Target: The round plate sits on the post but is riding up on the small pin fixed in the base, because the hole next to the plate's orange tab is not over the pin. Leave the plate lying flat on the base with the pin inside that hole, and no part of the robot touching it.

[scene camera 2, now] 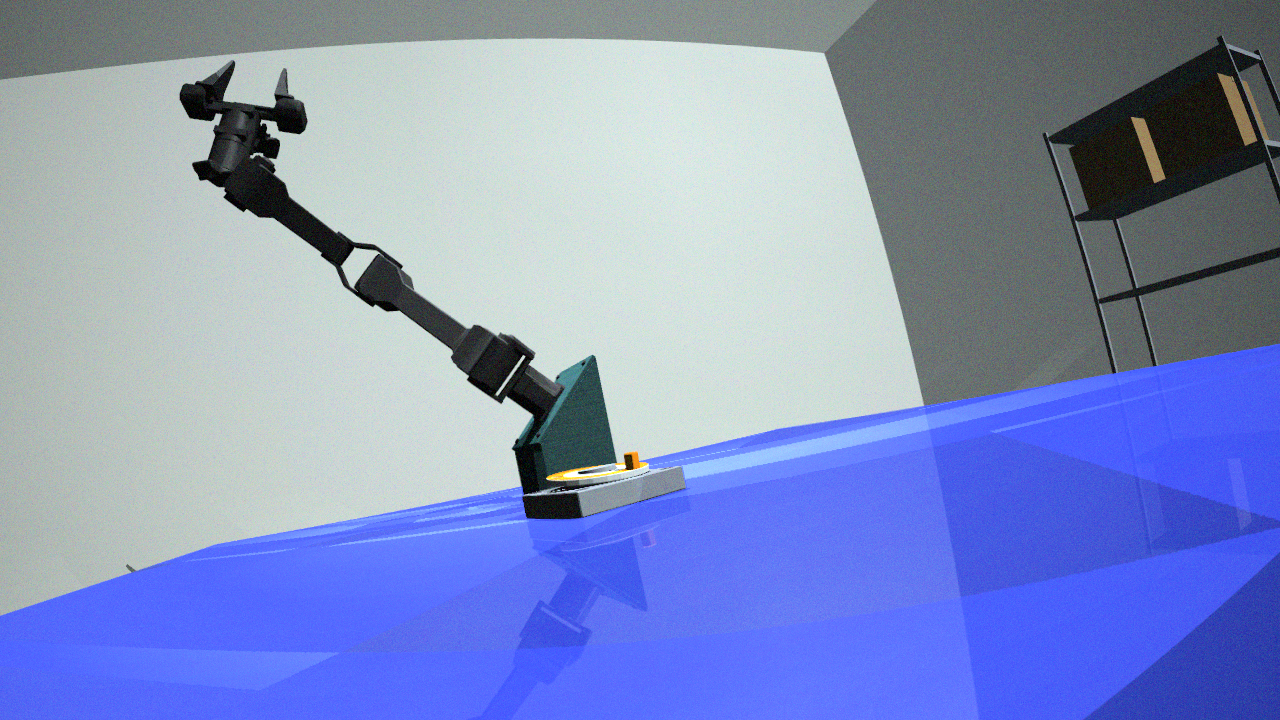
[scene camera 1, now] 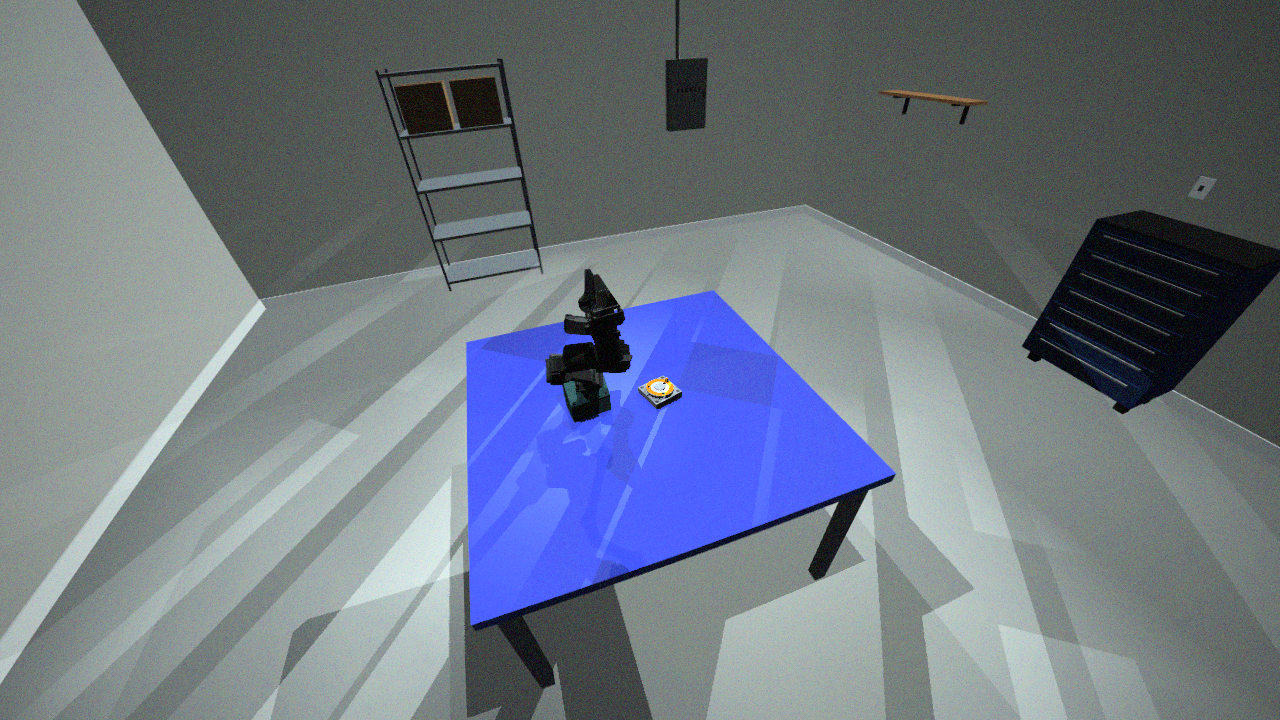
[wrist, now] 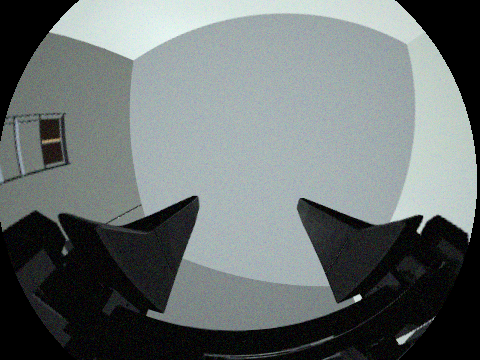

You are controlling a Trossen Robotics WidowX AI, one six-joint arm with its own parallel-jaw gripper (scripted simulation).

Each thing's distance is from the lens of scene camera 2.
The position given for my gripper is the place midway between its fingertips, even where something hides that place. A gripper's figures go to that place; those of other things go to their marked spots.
my gripper (scene camera 2: 259,65): 114 cm
round plate (scene camera 2: 632,467): 62 cm
grey square base (scene camera 2: 581,501): 57 cm
